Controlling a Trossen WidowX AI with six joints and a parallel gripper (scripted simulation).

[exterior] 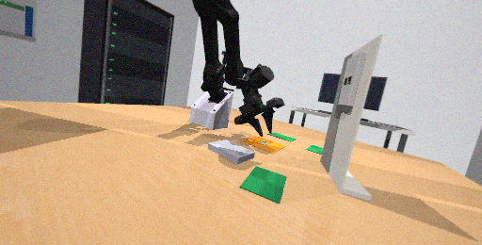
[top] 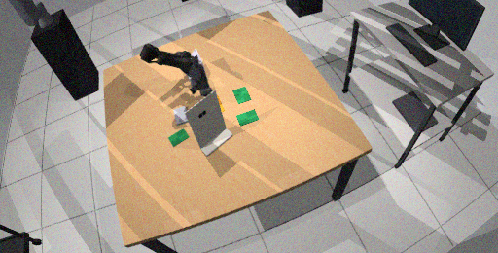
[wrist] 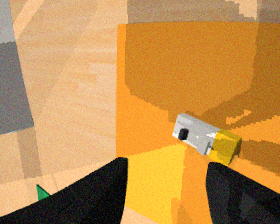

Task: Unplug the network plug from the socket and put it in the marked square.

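My gripper tip is now 10 mm to the left of the network plug and 20 mm above it. From my gripper tip the other things lie so: flat grey block (10 mm behind, 170 mm to the right, 20 mm below); green patch (150 mm ahead, 150 mm to the left, 30 mm below); orange marked square (30 mm below).
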